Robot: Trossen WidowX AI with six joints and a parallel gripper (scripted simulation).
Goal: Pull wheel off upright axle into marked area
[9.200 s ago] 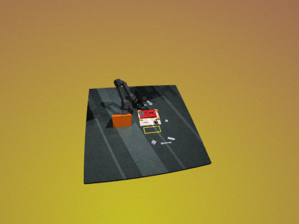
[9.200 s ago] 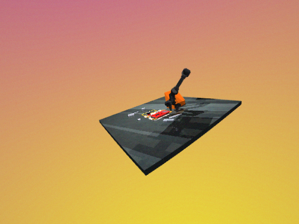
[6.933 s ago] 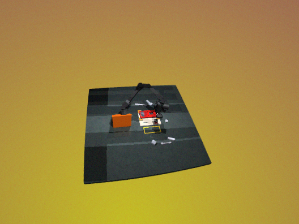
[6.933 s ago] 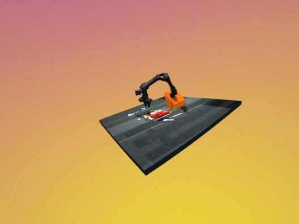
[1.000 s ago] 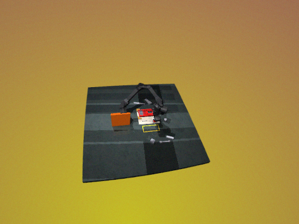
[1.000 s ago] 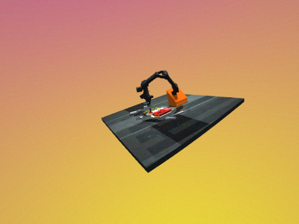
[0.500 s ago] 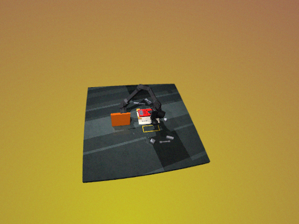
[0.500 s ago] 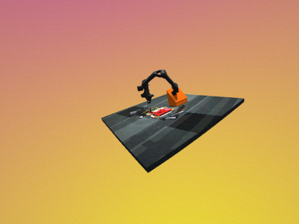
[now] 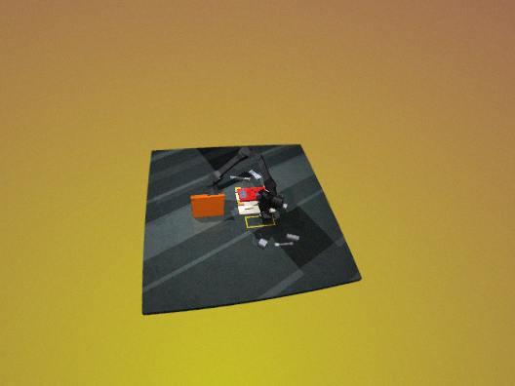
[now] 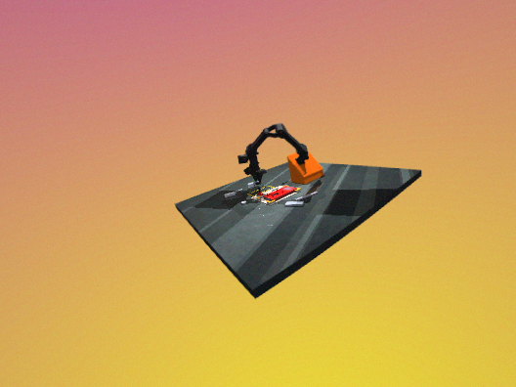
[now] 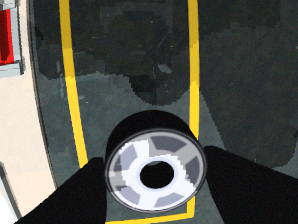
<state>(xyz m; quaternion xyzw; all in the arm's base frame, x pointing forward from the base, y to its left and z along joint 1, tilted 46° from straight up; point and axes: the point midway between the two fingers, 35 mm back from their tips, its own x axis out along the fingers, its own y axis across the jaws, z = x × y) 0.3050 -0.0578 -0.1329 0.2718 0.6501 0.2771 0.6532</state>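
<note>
My gripper tip is right at the wheel.
</note>
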